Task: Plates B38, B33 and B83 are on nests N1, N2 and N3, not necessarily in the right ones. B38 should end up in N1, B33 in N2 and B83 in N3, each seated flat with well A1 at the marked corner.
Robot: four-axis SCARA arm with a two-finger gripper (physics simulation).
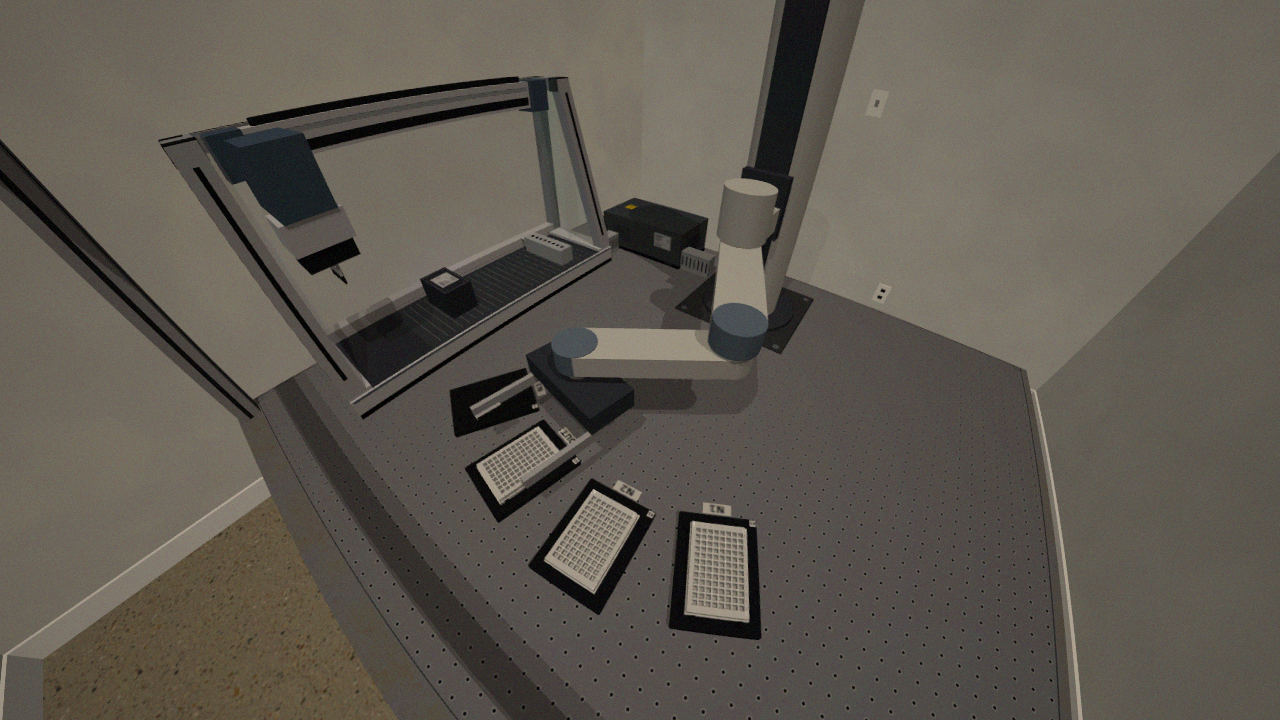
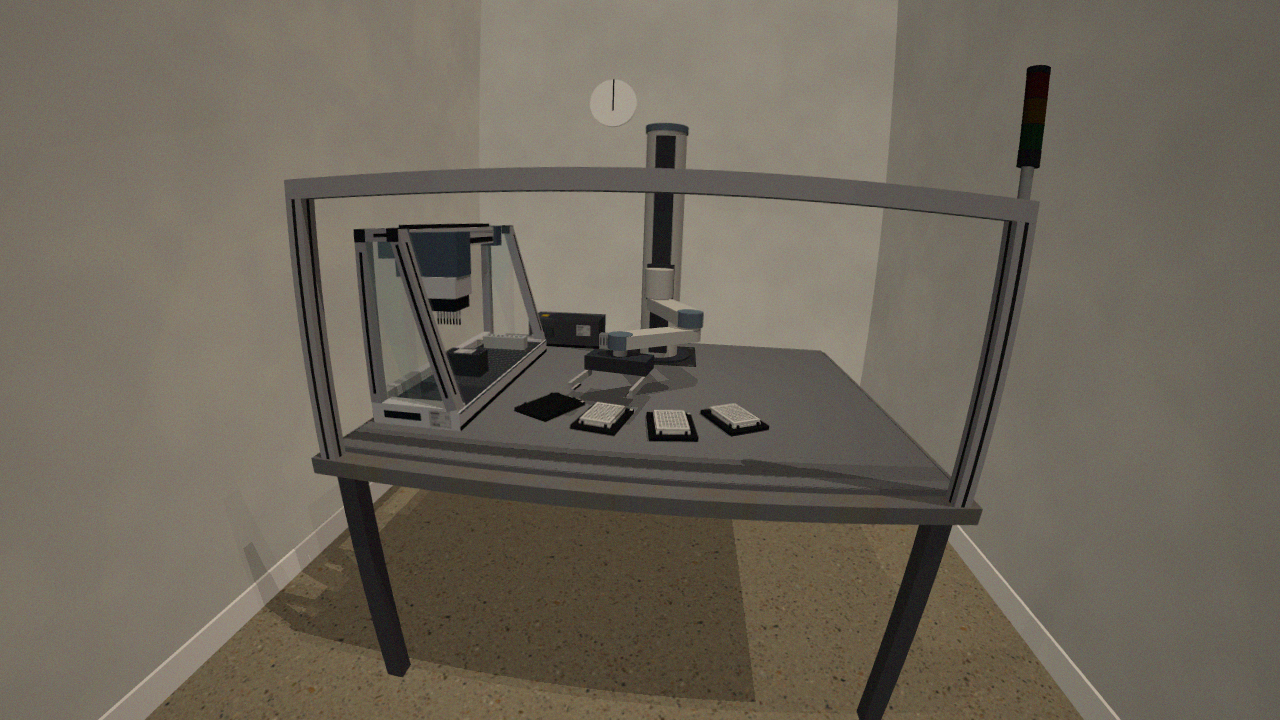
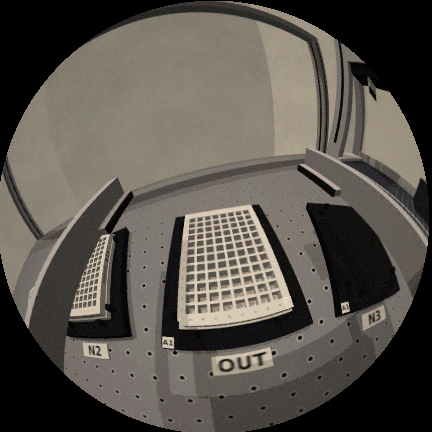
Labels:
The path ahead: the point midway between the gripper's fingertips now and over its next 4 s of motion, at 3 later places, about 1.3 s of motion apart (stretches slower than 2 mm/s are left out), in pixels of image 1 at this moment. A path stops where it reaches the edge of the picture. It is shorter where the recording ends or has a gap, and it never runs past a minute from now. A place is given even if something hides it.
The gripper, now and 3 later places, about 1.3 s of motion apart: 495, 445; 506, 466; 467, 372; 467, 372

